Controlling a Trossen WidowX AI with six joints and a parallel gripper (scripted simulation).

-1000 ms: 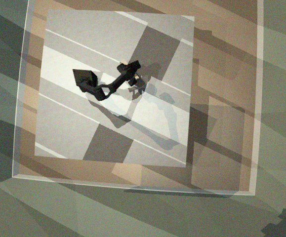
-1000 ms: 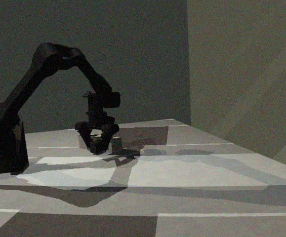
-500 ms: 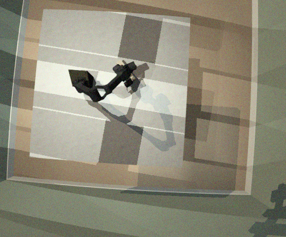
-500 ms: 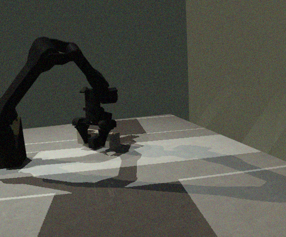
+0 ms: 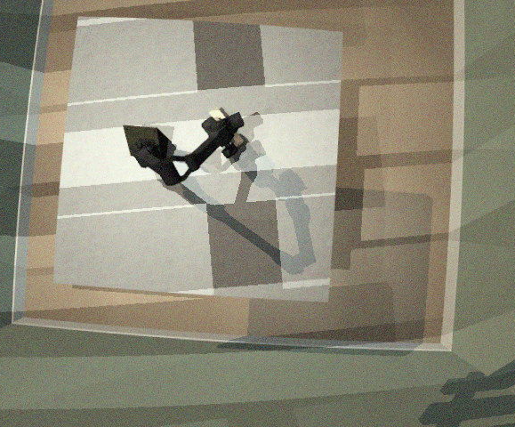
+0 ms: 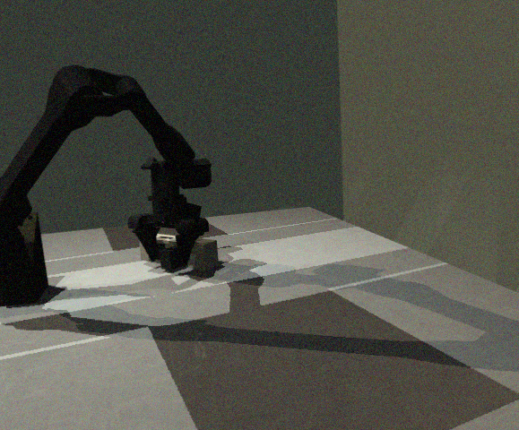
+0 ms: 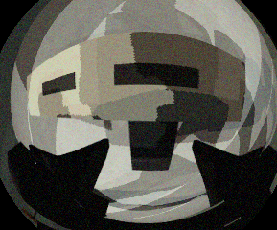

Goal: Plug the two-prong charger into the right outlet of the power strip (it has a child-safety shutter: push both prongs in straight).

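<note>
Right now the two-prong charger is 20 mm to the left of my gripper tip, 20 mm ahead of it and 10 mm above it.
</note>
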